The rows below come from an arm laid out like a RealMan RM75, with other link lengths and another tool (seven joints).
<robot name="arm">
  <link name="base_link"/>
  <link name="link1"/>
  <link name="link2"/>
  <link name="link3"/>
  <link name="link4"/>
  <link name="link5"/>
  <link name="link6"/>
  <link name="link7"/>
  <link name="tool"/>
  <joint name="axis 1" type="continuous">
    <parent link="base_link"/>
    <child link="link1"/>
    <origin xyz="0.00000 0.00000 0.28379"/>
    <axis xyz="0 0 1"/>
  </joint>
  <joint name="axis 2" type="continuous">
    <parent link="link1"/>
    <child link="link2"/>
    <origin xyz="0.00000 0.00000 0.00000"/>
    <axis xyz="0 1 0"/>
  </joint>
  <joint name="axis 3" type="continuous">
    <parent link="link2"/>
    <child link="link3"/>
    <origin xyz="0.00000 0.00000 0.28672"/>
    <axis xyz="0 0 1"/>
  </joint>
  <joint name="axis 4" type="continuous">
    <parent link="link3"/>
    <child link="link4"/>
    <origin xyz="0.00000 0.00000 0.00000"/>
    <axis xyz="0 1 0"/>
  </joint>
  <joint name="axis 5" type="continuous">
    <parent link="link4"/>
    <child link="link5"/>
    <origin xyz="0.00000 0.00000 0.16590"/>
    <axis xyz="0 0 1"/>
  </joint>
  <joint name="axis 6" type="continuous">
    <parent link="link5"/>
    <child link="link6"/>
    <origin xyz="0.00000 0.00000 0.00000"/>
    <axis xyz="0 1 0"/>
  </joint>
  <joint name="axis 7" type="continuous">
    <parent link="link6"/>
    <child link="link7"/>
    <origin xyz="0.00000 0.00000 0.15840"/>
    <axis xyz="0 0 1"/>
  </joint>
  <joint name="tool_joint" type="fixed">
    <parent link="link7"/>
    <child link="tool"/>
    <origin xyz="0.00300 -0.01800 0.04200" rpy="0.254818 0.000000 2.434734"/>
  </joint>
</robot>
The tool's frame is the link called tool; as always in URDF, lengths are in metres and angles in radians. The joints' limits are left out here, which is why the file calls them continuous.
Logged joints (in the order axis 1, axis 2, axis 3, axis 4, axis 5, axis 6, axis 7), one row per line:
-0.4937, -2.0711, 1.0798, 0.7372, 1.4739, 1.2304, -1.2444
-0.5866, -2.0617, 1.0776, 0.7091, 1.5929, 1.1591, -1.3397
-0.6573, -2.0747, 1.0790, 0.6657, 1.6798, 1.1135, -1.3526
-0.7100, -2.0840, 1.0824, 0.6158, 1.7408, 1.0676, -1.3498
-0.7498, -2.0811, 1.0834, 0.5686, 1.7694, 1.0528, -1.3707
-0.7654, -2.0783, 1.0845, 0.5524, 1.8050, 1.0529, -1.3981
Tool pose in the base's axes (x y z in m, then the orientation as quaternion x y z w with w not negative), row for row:
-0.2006, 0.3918, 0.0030, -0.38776, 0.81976, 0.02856, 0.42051
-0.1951, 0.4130, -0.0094, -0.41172, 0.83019, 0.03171, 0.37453
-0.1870, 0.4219, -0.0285, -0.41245, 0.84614, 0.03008, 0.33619
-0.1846, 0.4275, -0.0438, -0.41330, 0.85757, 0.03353, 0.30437
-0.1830, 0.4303, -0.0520, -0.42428, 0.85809, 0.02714, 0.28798
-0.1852, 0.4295, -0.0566, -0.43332, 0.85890, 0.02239, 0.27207
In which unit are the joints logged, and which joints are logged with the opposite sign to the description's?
The joints are logged in radians. Opposite sign: none.
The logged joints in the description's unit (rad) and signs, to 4 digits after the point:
-0.4937, -2.0711, 1.0798, 0.7372, 1.4739, 1.2304, -1.2444
-0.5866, -2.0617, 1.0776, 0.7091, 1.5929, 1.1591, -1.3397
-0.6573, -2.0747, 1.0790, 0.6657, 1.6798, 1.1135, -1.3526
-0.7100, -2.0840, 1.0824, 0.6158, 1.7408, 1.0676, -1.3498
-0.7498, -2.0811, 1.0834, 0.5686, 1.7694, 1.0528, -1.3707
-0.7654, -2.0783, 1.0845, 0.5524, 1.8050, 1.0529, -1.3981

